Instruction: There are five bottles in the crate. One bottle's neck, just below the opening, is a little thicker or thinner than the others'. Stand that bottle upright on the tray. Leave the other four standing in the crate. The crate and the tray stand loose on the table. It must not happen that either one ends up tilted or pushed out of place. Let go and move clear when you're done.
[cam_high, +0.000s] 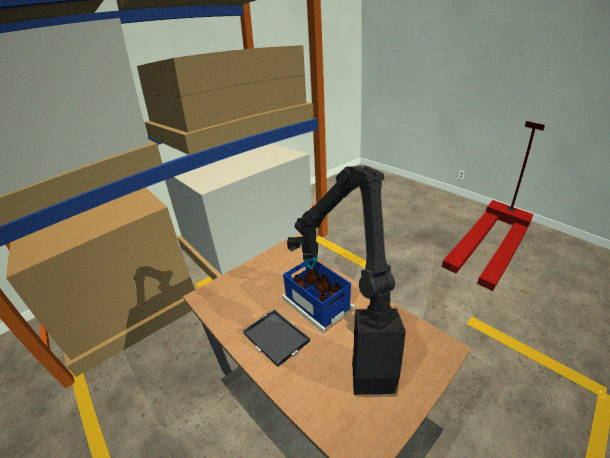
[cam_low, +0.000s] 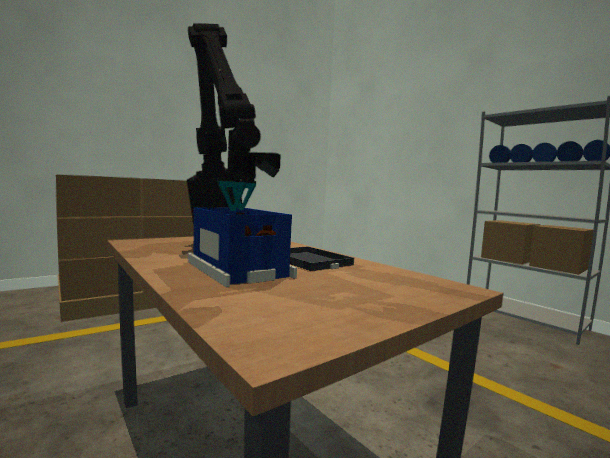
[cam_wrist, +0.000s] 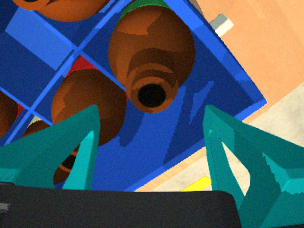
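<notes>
My gripper is now 1 cm short of the bottle, 9 cm to the right of it and 10 cm above it. Also, from my hand: crate 8 cm behind, 6 cm to the left, 11 cm below; then dark tray 7 cm behind, 34 cm to the left, 18 cm below.
</notes>
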